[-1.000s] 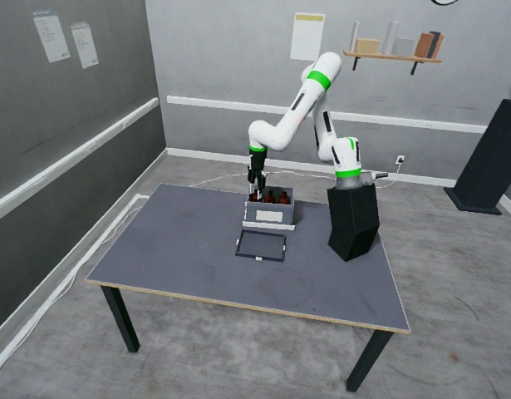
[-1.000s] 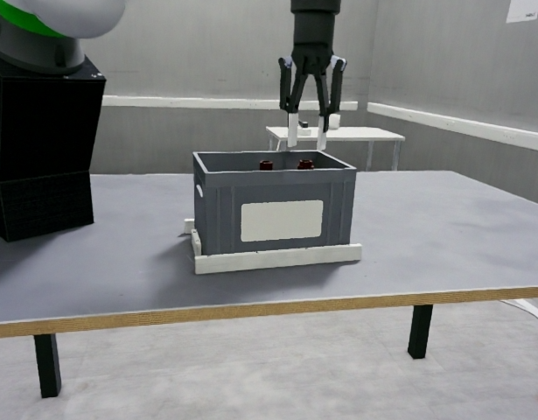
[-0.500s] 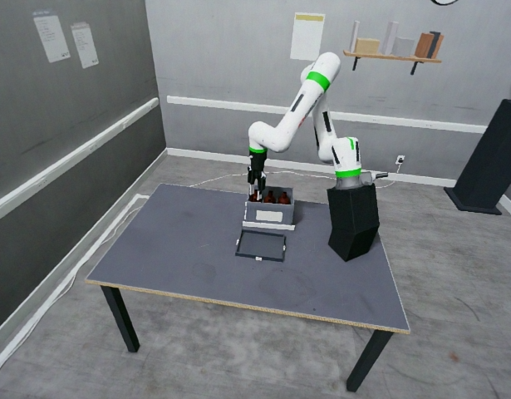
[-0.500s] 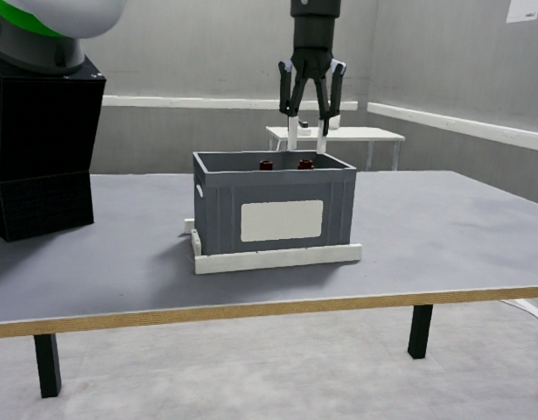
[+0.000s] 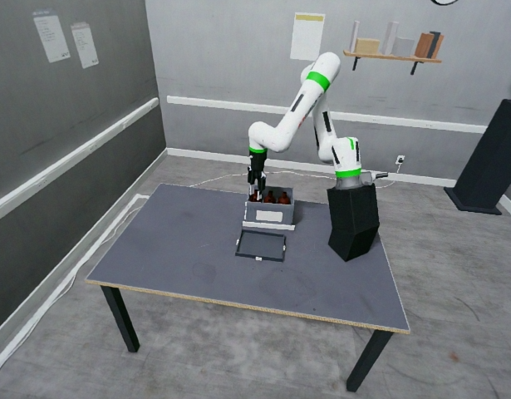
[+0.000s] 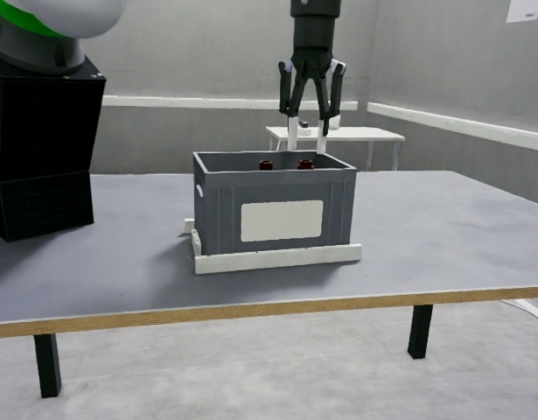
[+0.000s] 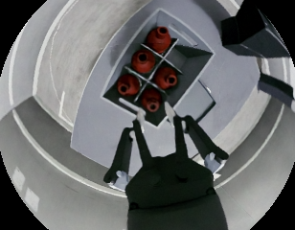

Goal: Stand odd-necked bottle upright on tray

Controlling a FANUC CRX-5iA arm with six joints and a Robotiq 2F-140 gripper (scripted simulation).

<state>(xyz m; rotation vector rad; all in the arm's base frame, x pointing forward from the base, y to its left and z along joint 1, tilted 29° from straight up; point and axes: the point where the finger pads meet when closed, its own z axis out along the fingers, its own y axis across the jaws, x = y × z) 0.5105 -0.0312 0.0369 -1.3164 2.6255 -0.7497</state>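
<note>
Right now my hand is 13 cm above the grey crate, 8 cm past it and 5 cm to the left of it. The rest, counted from my hand: dark tray: 21 cm to the left, 20 cm below, 7 cm behind.
</note>
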